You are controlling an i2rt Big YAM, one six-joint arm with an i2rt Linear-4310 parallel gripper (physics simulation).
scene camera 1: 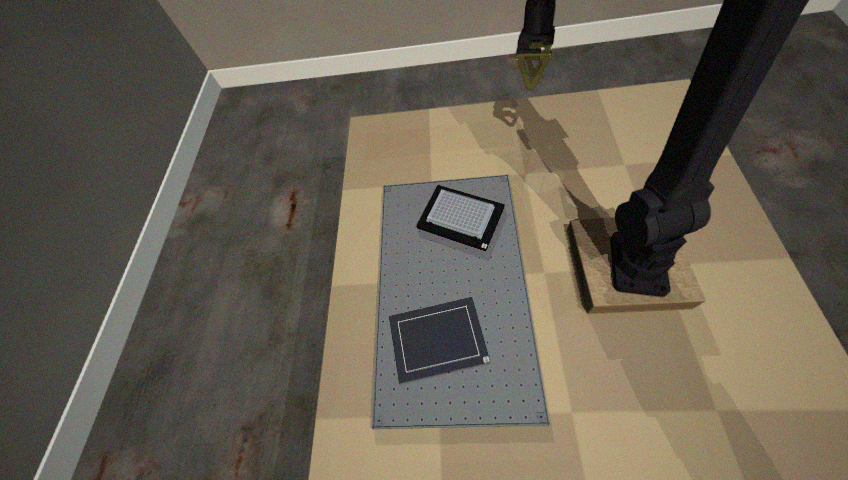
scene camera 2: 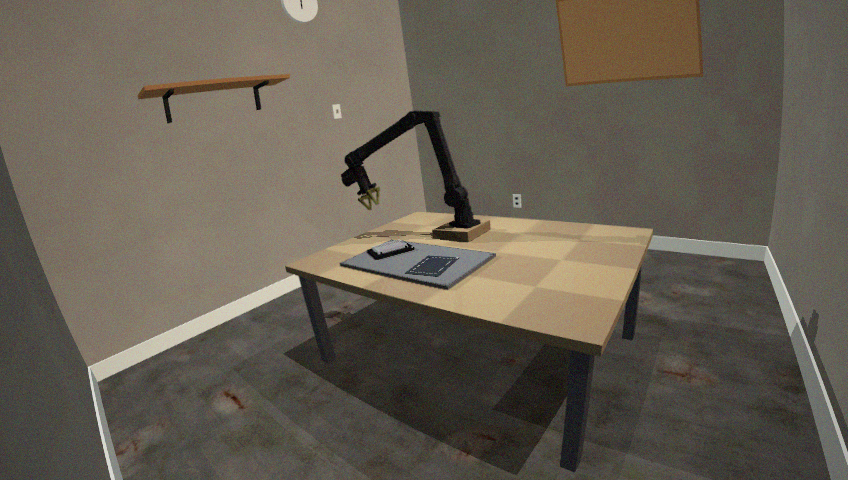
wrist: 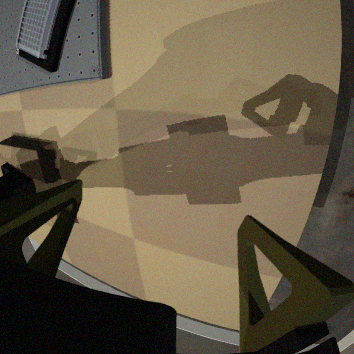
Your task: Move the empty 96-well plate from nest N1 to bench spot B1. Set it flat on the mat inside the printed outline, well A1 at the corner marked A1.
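Frame: origin at the arm's base, x right, y ahead, z up, level; centimetres.
Seen in the pictures: gripper, fingertip midpoint: [scene camera 1: 531,82] [scene camera 2: 373,207] [wrist: 163,207]; arm's base, origin of the base link: [scene camera 1: 636,264] [scene camera 2: 464,224] [wrist: 21,185].
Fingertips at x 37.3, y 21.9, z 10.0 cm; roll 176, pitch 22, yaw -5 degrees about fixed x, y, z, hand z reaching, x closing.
Pixels of each thing's middle, then the offset from my fingertips to it. "spot": a spot on its surface instead. Level surfaces: height alone.
- pale 96-well plate, body centre: [wrist: 37,13] [scene camera 1: 460,213] [scene camera 2: 389,246] dy +12.4, dx -28.6, dz -11.0 cm
- dark mat, its level: dz -12.7 cm
- printed white outline, surface spot: [scene camera 1: 402,347] spot: dy +19.5, dx -58.6, dz -12.7 cm
- small white marker, surface spot: [scene camera 1: 486,359] spot: dy +3.7, dx -58.3, dz -12.7 cm
- wooden table, its level: dz -14.2 cm
The pale 96-well plate [scene camera 1: 461,211] [scene camera 2: 390,246] [wrist: 35,27] sits in the black nest [scene camera 1: 423,223] [scene camera 2: 374,255] [wrist: 52,62] at the far end of the grey perforated board. The dark mat [scene camera 1: 393,346] [scene camera 2: 412,272] with a printed white outline [scene camera 1: 402,347] lies on the board's nearer half in scene camera 1, with a small white marker [scene camera 1: 486,359] at one corner; its lettering is too small to read. My gripper [scene camera 1: 531,86] [scene camera 2: 373,204] [wrist: 163,207] is open and empty, high above the table's far edge, off to the side of the plate and well away from it.
The grey board [scene camera 1: 452,410] [scene camera 2: 470,275] [wrist: 82,65] lies on the wooden table [scene camera 1: 624,368] [scene camera 2: 535,303]. The arm's base stands on a wooden block [scene camera 1: 648,306] [scene camera 2: 476,231] beside the board. A wall shelf [scene camera 2: 214,85] hangs behind the arm.
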